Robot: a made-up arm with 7 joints. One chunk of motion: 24 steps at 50 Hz.
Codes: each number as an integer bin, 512 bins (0 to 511) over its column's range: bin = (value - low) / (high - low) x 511, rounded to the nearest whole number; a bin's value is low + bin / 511 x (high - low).
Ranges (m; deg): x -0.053..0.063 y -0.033..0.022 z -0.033..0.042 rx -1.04..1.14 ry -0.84..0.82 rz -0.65..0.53
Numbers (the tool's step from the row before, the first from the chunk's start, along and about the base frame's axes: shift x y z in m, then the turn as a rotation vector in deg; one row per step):
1: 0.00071 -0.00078 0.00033 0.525 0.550 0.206
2: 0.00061 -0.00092 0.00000 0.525 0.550 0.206
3: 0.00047 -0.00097 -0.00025 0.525 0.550 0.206
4: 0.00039 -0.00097 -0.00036 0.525 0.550 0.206
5: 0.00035 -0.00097 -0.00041 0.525 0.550 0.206
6: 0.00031 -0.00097 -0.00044 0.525 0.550 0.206
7: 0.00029 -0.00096 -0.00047 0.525 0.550 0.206
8: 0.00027 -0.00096 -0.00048 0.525 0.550 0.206
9: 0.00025 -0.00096 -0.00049 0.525 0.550 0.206
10: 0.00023 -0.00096 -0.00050 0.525 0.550 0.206
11: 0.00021 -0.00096 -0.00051 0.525 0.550 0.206
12: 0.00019 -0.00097 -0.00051 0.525 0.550 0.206
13: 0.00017 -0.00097 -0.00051 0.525 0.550 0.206
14: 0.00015 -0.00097 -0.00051 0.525 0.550 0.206
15: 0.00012 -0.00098 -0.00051 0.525 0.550 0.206
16: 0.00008 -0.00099 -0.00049 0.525 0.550 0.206
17: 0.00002 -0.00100 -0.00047 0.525 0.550 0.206
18: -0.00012 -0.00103 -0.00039 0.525 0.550 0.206
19: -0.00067 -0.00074 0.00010 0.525 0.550 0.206
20: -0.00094 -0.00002 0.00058 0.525 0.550 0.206
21: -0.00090 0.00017 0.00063 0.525 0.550 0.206
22: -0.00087 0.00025 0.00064 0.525 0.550 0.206
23: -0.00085 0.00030 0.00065 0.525 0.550 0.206
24: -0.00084 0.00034 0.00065 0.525 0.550 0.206
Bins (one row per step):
1: 237 299 227 367 428 371
2: 236 298 225 367 428 371
3: 236 298 223 367 428 371
4: 235 298 222 367 428 371
5: 235 298 222 367 428 371
6: 235 298 222 367 428 371
7: 235 298 222 367 428 371
8: 235 298 222 367 428 371
9: 235 298 222 367 428 371
10: 234 298 221 367 428 371
11: 234 298 221 367 428 371
12: 234 298 221 367 428 371
13: 234 298 221 367 428 371
14: 234 298 221 367 428 371
15: 234 297 221 367 428 371
16: 234 297 222 367 428 371
17: 234 297 222 367 428 371
18: 233 297 222 367 428 371
19: 231 300 226 367 428 371
20: 229 306 229 367 428 371
21: 230 308 229 367 428 371
22: 230 309 229 367 428 371
23: 230 309 229 367 428 371
24: 230 310 229 367 428 371

